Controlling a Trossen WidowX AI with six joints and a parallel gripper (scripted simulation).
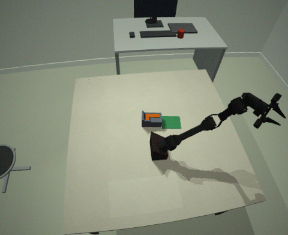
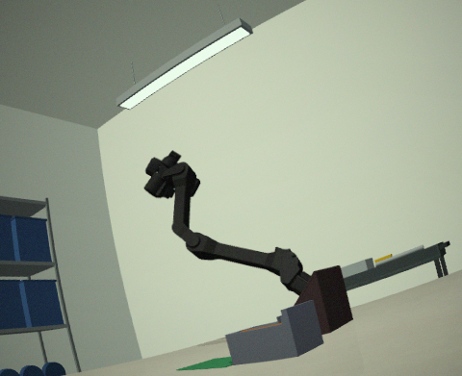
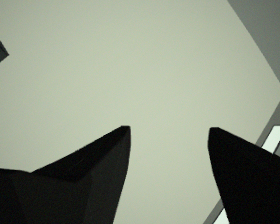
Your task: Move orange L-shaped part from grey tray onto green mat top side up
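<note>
Right now my gripper tip is 52 cm short of the orange L-shaped part, 47 cm to the right of it and 54 cm above it. The rest, counted from my gripper tip: green mat (48 cm ahead, 31 cm to the left, 61 cm below).
</note>
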